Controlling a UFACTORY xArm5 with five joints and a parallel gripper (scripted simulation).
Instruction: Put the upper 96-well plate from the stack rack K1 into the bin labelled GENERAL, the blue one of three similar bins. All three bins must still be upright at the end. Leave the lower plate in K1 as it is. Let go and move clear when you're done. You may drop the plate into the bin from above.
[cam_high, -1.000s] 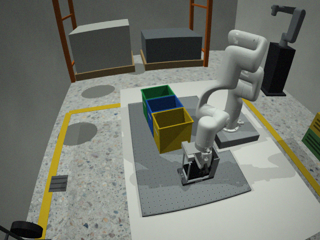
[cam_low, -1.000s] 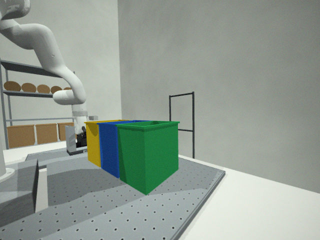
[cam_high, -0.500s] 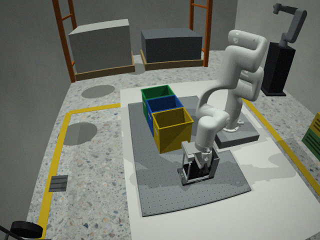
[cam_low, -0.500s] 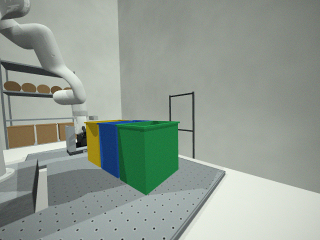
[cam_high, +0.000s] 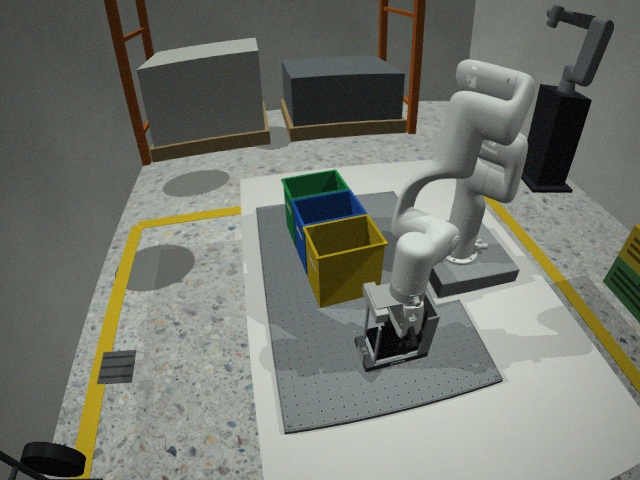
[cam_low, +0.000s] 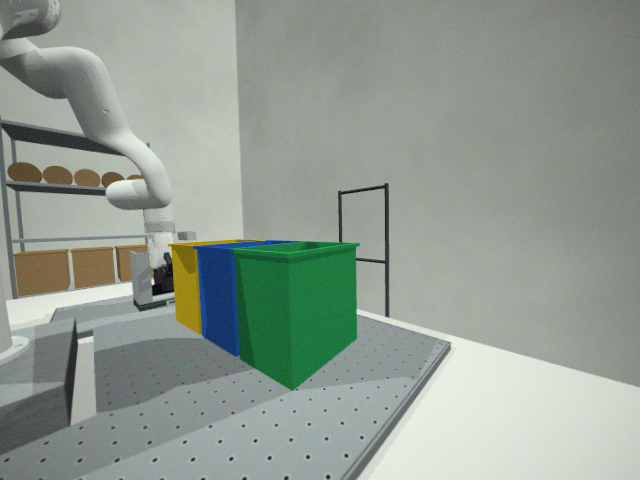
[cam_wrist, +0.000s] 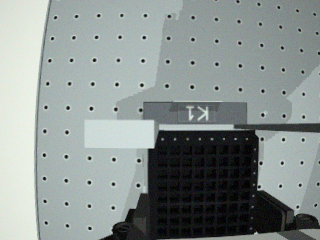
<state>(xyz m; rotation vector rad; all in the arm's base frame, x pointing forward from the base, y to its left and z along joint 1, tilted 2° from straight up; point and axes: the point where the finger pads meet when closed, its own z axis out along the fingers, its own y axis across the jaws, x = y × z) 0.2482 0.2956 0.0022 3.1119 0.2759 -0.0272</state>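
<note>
The light plate lies 3 cm below my hand. Round my hand: blue bin: 14 cm ahead, 35 cm to the right, 4 cm above; yellow bin: 11 cm ahead, 23 cm to the right, 4 cm above; black 96-well plate: 1 cm below.
</note>
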